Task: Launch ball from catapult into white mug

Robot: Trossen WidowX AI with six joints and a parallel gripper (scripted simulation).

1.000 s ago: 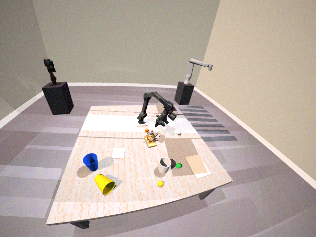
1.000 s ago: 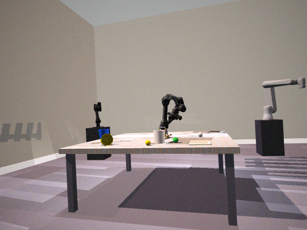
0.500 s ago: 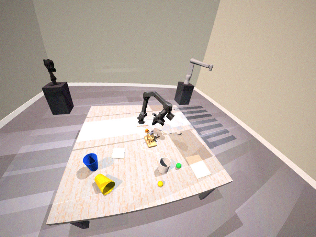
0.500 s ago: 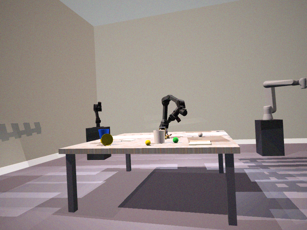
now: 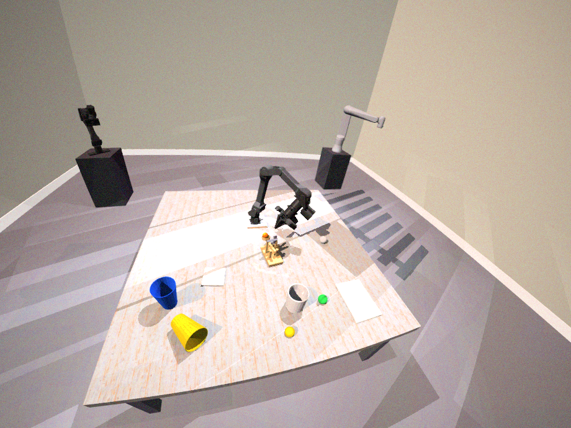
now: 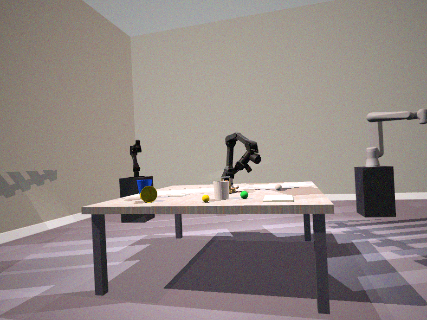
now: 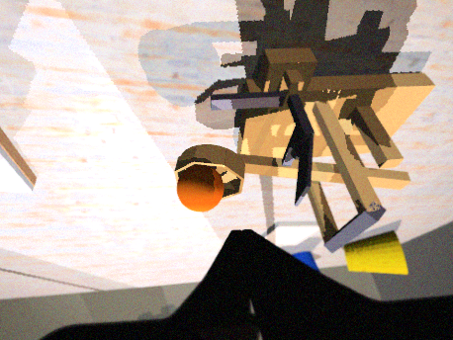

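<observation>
My gripper tip is now 1 cm past the orange ball, 5 cm to the left of it and 5 cm above it. Also, from my gripper tip: white ball: 5 cm ahead, 31 cm to the left, 9 cm below; then white mug: 40 cm ahead, 2 cm to the right, 9 cm below; then wooden catapult: 6 cm ahead, 3 cm to the right, 6 cm below.
</observation>
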